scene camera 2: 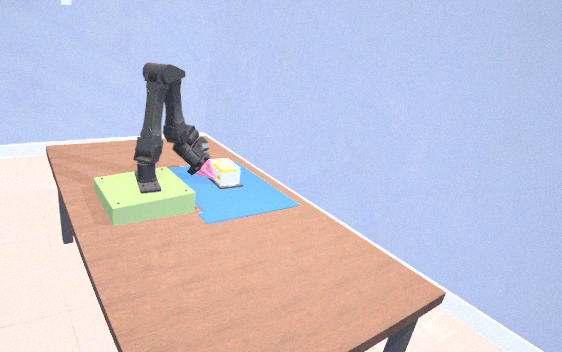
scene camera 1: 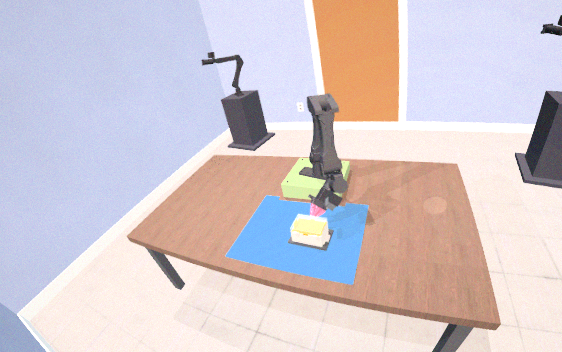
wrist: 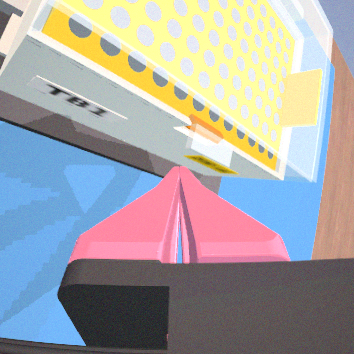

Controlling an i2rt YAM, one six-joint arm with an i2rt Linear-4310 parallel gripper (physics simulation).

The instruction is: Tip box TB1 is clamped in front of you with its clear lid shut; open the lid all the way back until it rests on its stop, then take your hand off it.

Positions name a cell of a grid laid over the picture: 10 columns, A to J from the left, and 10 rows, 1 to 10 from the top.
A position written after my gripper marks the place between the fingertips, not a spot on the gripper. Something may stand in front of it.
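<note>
Shut and holding nothing, that is how my gripper (wrist: F6) is. There is a yellow dotted lid (wrist: H3) here as well.
</note>
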